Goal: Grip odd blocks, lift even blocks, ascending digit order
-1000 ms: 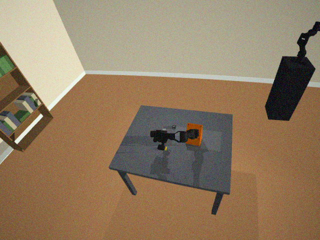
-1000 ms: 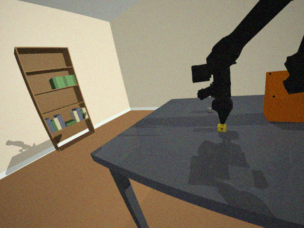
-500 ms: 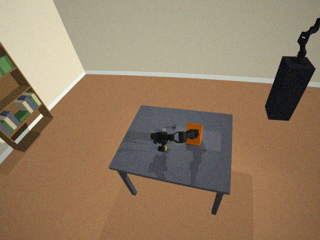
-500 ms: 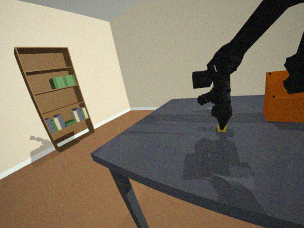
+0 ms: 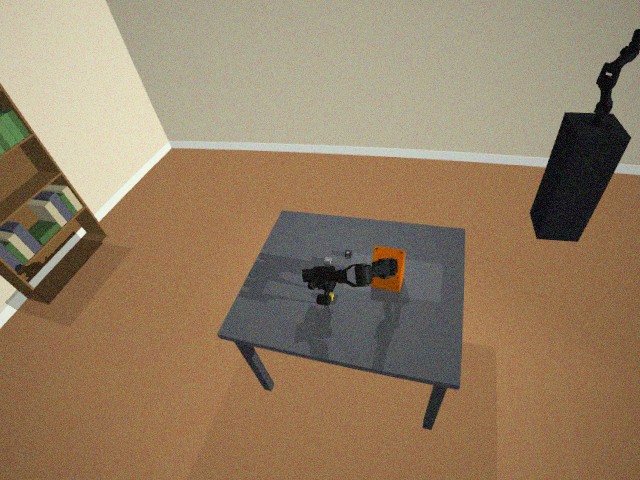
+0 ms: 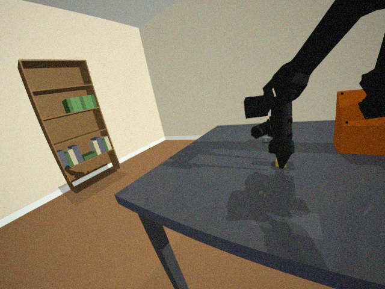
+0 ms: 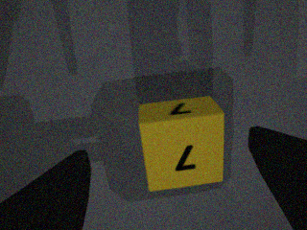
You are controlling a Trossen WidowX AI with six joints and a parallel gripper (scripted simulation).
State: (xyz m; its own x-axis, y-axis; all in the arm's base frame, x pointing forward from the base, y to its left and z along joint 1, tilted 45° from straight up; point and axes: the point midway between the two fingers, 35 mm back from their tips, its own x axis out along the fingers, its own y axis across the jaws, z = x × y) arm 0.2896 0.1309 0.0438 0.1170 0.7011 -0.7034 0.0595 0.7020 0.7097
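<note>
The yellow block lies right at my gripper tip. The rest, counted from my gripper tip: grey block: 23 cm to the right, 6 cm ahead; then black block: 29 cm to the right, 4 cm behind.
</note>
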